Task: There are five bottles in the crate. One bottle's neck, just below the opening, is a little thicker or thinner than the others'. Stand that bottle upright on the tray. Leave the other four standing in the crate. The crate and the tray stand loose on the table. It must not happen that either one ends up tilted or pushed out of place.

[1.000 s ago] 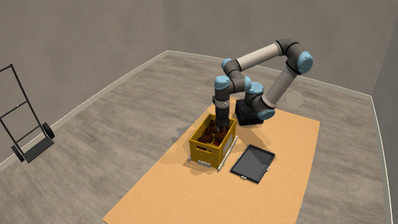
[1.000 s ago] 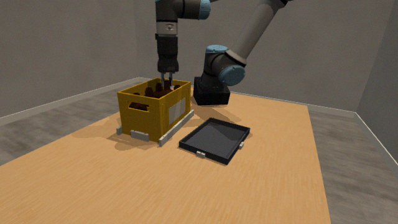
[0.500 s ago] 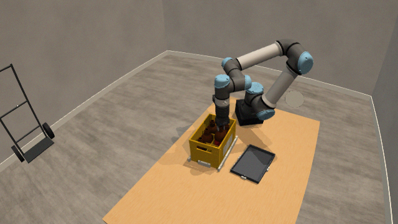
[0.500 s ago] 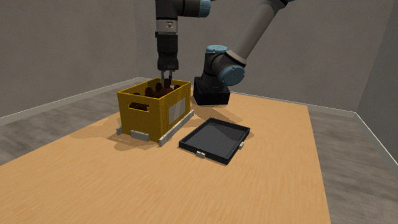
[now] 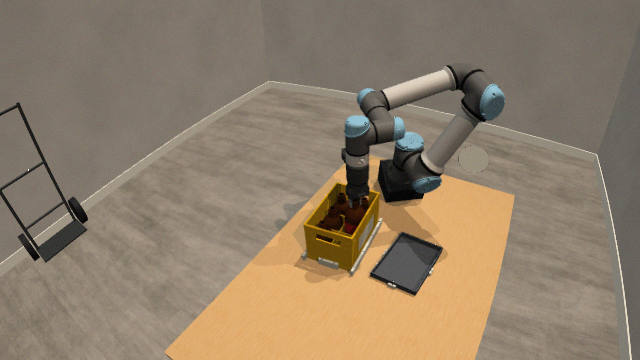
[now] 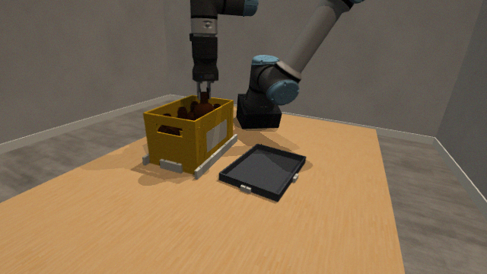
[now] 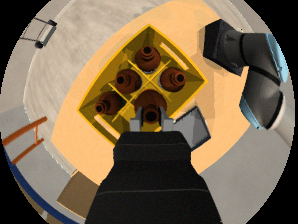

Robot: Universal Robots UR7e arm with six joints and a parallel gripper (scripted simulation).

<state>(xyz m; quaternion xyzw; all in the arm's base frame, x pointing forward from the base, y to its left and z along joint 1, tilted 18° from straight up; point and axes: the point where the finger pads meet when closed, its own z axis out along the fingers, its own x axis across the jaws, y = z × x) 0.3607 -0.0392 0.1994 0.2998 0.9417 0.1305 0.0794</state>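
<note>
The bottle lies 70 mm below my hand. From my hand the other things lie so: yellow crate 140 mm below, 40 mm to the right, 10 mm ahead; dark tray 230 mm to the left, 210 mm below, 20 mm behind.
</note>
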